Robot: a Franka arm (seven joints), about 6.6 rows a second.
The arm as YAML. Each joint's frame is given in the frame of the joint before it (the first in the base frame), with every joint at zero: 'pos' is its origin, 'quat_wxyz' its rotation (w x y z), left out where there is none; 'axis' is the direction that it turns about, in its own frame. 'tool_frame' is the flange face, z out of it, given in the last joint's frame.
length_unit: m
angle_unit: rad
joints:
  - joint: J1
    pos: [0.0, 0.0, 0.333]
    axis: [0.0, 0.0, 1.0]
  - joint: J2
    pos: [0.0, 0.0, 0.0]
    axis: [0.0, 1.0, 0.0]
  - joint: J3
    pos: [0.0, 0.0, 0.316]
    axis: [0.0, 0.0, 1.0]
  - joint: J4
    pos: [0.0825, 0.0, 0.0]
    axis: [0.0, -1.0, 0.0]
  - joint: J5
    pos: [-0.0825, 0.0, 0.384]
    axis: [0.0, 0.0, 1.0]
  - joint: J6
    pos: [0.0, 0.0, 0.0]
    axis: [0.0, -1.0, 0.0]
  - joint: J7
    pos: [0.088, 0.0, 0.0]
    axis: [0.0, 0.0, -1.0]
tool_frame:
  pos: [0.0, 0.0, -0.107]
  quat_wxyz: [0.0, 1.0, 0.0, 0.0]
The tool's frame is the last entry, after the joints.
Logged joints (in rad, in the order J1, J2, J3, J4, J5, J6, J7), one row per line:
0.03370 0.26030 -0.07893 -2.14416 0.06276 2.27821 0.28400
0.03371 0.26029 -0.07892 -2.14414 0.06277 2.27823 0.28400
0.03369 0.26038 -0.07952 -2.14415 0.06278 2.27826 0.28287
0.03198 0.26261 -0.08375 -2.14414 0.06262 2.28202 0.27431
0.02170 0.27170 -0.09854 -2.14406 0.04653 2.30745 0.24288
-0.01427 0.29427 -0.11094 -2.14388 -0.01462 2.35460 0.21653
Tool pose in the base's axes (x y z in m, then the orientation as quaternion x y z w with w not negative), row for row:
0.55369 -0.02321 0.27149 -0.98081 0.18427 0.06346 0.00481
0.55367 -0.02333 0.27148 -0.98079 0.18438 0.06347 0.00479
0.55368 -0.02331 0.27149 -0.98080 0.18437 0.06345 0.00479
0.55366 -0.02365 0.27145 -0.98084 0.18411 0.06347 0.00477
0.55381 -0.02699 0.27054 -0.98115 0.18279 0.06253 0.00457
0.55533 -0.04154 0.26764 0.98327 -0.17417 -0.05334 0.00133
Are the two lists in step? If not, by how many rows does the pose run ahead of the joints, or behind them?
The pose runs 1 row behind the joints: the pose in row i belongs to the joints in row i - 1.
